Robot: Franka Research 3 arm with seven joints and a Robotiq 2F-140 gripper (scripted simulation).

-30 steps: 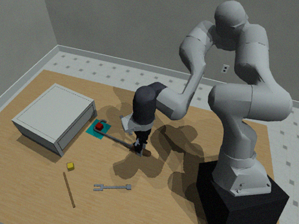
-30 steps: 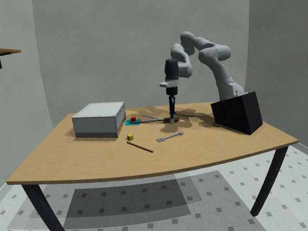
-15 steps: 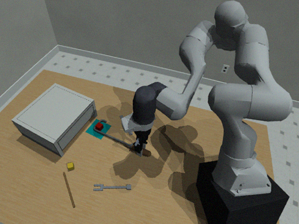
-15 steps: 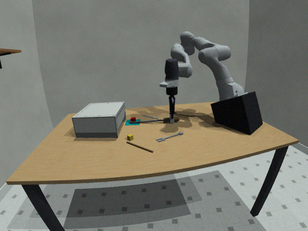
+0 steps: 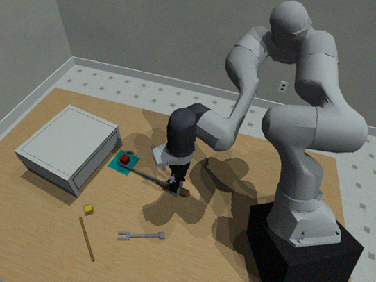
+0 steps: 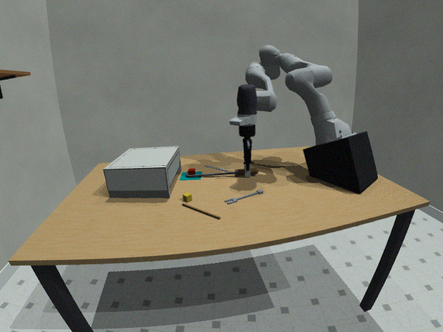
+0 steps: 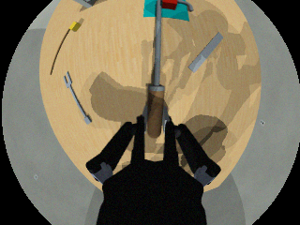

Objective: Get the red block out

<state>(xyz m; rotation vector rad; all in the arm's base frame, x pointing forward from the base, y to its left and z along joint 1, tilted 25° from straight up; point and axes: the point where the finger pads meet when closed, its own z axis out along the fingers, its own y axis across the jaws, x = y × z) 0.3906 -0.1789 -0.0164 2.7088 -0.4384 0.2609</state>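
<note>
Now: the grey hook tool 11 cm ahead of my hand, 8 cm to the right of it and 2 cm below it. From my hand the other things lie so: red block (25 cm ahead, 12 cm to the right, 2 cm below); grey forked tool (10 cm ahead, 20 cm to the left, 3 cm below); flat grey bar (11 cm ahead, 16 cm to the right, 4 cm below).
</note>
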